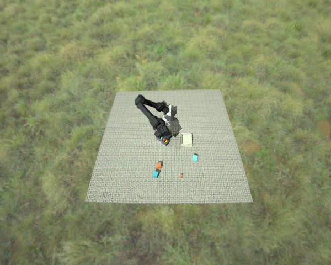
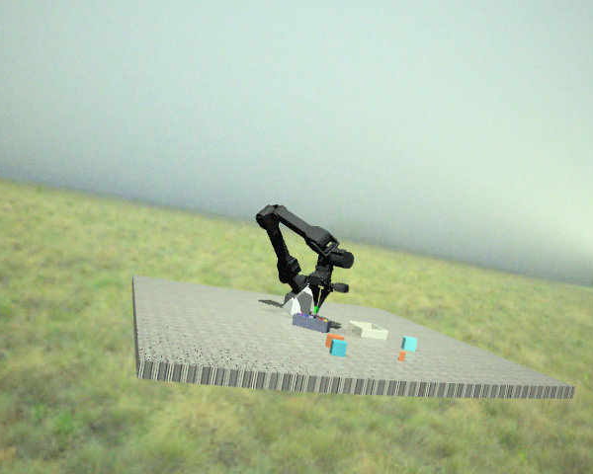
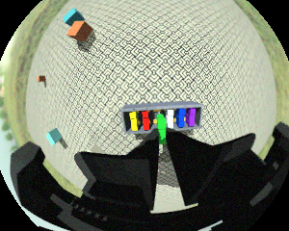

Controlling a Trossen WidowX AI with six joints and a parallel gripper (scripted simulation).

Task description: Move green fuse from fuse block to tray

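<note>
The cream tray is 1 cm behind my gripper tip, 22 cm to the left of it and 7 cm below it. The rest, counted from my gripper tip: green fuse (1 cm below).
</note>
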